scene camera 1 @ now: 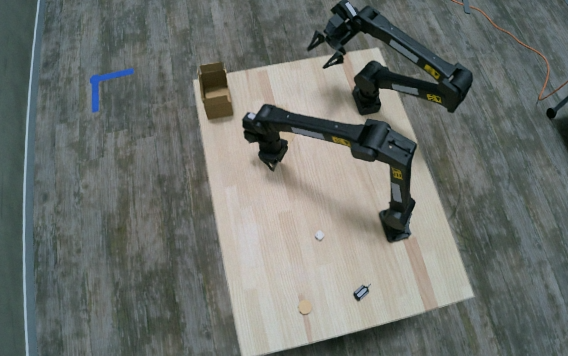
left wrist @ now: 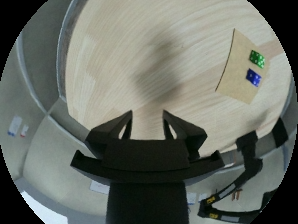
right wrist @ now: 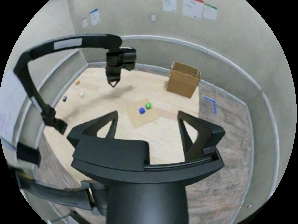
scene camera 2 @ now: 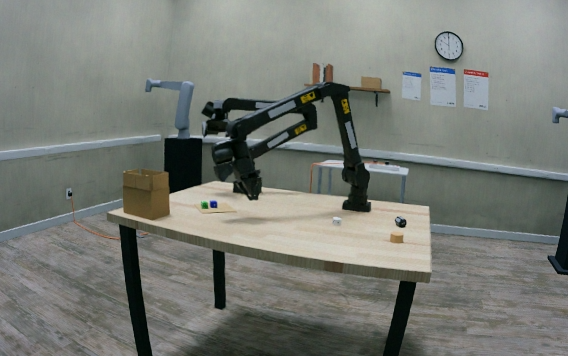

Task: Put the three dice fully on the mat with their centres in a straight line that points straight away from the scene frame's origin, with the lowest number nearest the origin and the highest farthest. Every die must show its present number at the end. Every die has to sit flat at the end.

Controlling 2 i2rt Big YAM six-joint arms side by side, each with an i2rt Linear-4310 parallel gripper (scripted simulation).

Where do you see a cardboard box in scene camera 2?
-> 139,199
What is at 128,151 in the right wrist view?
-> My right gripper.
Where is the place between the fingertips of my left gripper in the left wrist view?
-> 147,113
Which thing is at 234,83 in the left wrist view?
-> A tan mat.
